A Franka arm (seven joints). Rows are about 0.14 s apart.
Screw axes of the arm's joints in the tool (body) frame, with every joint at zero. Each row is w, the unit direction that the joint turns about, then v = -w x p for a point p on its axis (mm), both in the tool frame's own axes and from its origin. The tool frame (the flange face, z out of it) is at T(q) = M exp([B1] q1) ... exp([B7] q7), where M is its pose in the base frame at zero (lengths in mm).
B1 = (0, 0, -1, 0.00, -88.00, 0.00)
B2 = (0, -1, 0, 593.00, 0.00, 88.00)
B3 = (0, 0, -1, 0.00, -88.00, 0.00)
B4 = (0, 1, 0, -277.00, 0.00, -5.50)
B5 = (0, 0, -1, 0.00, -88.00, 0.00)
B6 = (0, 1, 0, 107.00, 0.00, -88.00)
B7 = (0, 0, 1, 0.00, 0.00, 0.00)
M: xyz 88.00 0.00 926.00 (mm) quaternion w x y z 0 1 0 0
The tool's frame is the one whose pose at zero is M.
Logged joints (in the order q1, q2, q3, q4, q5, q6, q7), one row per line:
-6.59, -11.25, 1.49, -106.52, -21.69, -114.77, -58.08
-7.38, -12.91, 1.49, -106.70, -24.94, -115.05, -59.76
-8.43, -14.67, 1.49, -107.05, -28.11, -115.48, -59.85
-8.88, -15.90, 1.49, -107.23, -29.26, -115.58, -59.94
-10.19, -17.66, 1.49, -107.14, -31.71, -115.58, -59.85
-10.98, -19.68, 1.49, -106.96, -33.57, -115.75, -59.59
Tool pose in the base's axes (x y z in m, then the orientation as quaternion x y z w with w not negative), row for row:
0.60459, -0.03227, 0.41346, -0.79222, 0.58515, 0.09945, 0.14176
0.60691, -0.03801, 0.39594, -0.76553, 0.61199, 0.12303, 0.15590
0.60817, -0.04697, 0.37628, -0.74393, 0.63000, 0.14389, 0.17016
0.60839, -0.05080, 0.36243, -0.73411, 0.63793, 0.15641, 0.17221
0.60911, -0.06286, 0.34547, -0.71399, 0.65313, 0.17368, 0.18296
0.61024, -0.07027, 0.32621, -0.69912, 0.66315, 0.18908, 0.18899
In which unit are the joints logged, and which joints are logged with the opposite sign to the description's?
The joints are logged in degrees. Opposite sign: q2, q5, q6, q7.
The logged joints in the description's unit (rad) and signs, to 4 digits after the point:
-0.1150, 0.1963, 0.0260, -1.8591, 0.3786, 2.0031, 1.0137
-0.1288, 0.2253, 0.0260, -1.8623, 0.4353, 2.0080, 1.0430
-0.1471, 0.2560, 0.0260, -1.8684, 0.4906, 2.0155, 1.0446
-0.1550, 0.2775, 0.0260, -1.8715, 0.5107, 2.0173, 1.0462
-0.1778, 0.3082, 0.0260, -1.8699, 0.5534, 2.0173, 1.0446
-0.1916, 0.3435, 0.0260, -1.8668, 0.5859, 2.0202, 1.0400

